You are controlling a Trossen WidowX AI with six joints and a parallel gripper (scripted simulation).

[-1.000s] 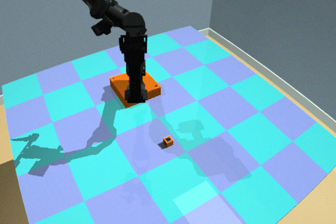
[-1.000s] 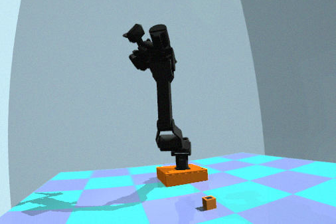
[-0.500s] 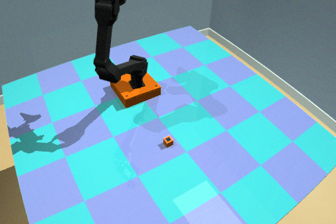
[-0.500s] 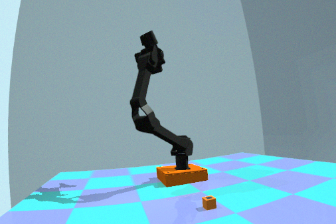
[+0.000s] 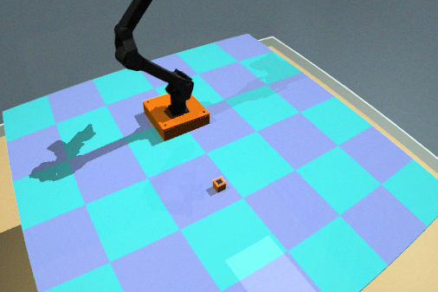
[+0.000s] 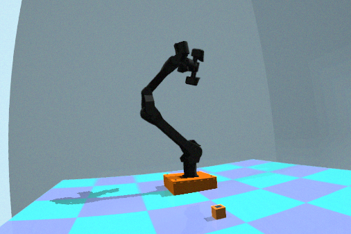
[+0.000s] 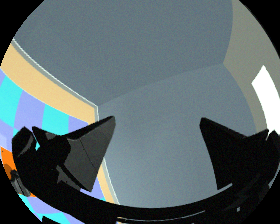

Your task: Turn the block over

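The orange block is 550 mm below my gripper tip, 510 mm ahead of it and 120 mm to the right of it.
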